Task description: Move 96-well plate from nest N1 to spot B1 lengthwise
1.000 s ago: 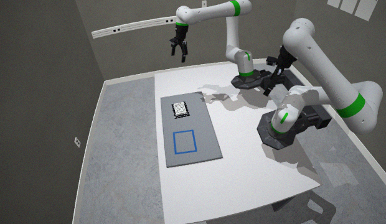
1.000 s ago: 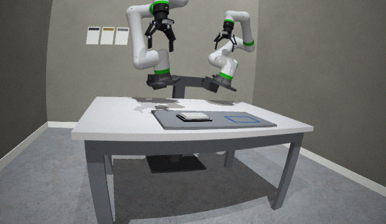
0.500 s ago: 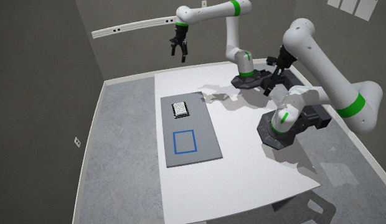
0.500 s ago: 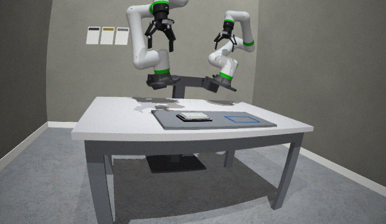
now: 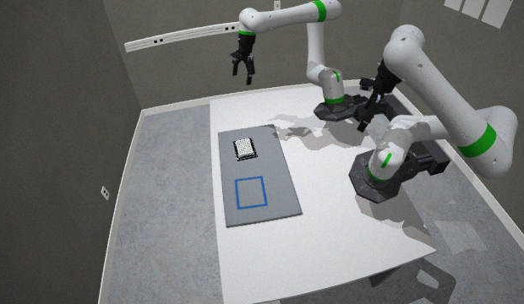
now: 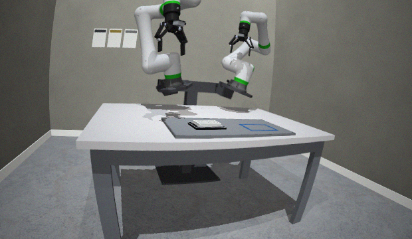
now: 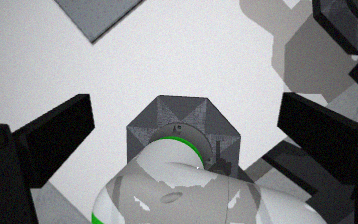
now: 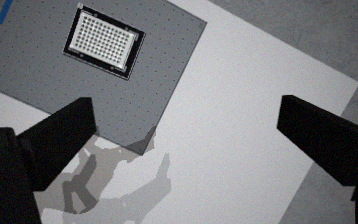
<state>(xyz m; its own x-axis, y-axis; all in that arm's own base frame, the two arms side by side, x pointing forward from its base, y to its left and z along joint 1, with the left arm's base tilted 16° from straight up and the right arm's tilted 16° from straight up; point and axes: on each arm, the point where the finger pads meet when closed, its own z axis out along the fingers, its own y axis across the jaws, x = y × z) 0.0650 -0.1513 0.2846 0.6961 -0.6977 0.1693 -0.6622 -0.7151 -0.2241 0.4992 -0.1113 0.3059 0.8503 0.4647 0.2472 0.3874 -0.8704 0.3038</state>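
My right hand is 35 cm above the white 96-well plate, 21 cm to the right of it and 4 cm short of it. The rest, counted from my right hand: black plate nest: 36 cm below, 21 cm to the left, 4 cm ahead.
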